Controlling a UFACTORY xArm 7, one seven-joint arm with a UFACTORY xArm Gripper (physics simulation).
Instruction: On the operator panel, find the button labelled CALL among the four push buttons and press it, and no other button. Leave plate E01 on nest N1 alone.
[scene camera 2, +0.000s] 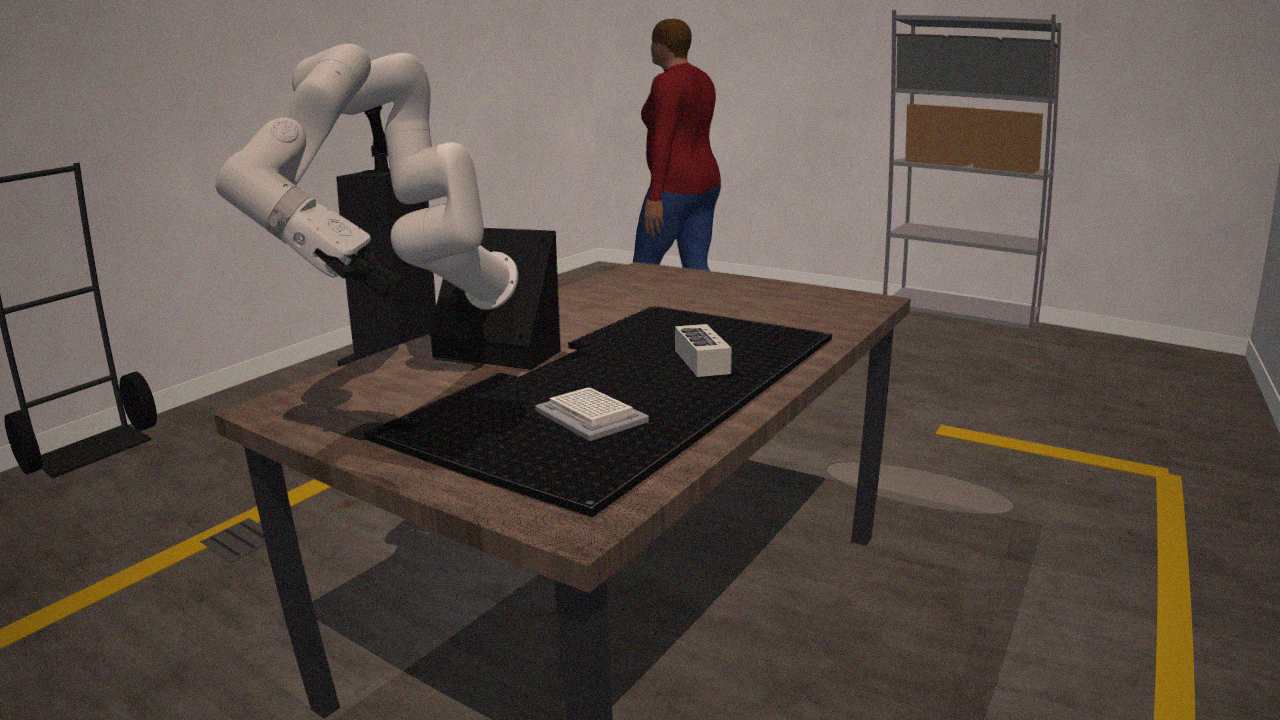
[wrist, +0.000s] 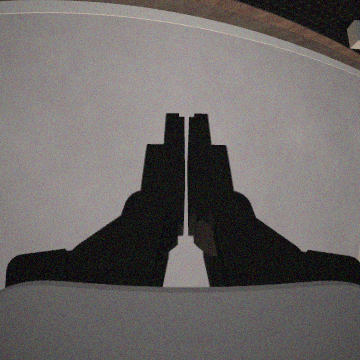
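Seen in the pictures: gripper, fingertip midpoint: (scene camera 2: 394, 289) (wrist: 185, 140); arm's base, origin of the base link: (scene camera 2: 491, 281).
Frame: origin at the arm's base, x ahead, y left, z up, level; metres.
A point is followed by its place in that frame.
The white operator panel (scene camera 2: 712, 360) {z -0.118, x 0.485, y 0.004 m} stands on the black perforated board in the scene view, with dark buttons on its top face; their labels are too small to read. Plate E01 (scene camera 2: 590, 405) {z -0.123, x 0.365, y -0.273 m} lies on nest N1 (scene camera 2: 590, 433) {z -0.137, x 0.402, y -0.349 m}, nearer the camera on the board. My gripper (scene camera 2: 392, 284) {z 0.129, x 0.205, y -0.550 m} (wrist: 185, 140) {z 0.129, x 0.205, y -0.550 m} is shut and empty. It hangs in the air over the left side of the table, well apart from the panel and the plate. In the wrist view the two dark fingertips are together in front of a pale wall.
The black board (scene camera 2: 501, 456) {z -0.148, x 0.303, y -0.457 m} lies on the wooden table (scene camera 2: 402, 483) {z -0.161, x 0.200, y -0.577 m}. A black box-like stand (scene camera 2: 528, 295) {z -0.021, x 0.095, y -0.010 m} is at the arm's base. A person in a red top (scene camera 2: 684, 134) stands behind the table. A shelf rack (scene camera 2: 1045, 223) is at the back, a hand truck (scene camera 2: 96, 295) at the left.
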